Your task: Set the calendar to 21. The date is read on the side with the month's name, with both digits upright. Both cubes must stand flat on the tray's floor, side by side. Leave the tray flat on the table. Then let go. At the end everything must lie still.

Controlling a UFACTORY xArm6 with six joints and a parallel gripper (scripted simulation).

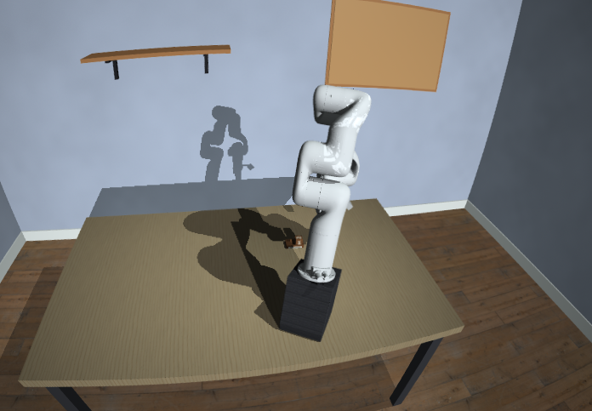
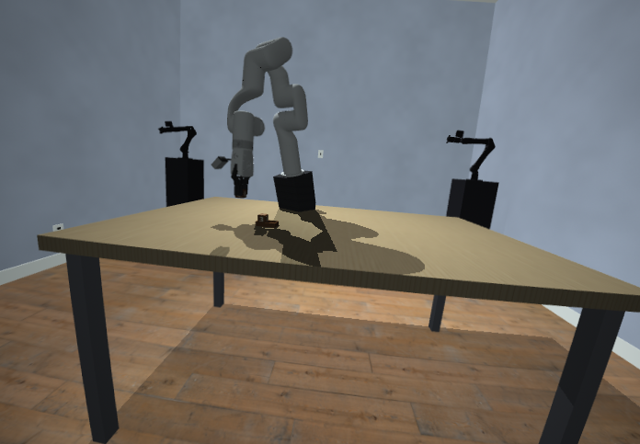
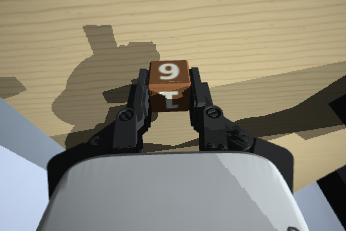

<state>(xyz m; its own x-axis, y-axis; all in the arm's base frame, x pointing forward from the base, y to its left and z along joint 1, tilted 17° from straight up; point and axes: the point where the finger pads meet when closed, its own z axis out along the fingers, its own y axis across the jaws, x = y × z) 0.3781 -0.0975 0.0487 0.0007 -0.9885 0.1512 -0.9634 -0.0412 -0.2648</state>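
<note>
Right now the brown wooden tray is 110 mm to the left of my hand and 120 mm below it.
</note>
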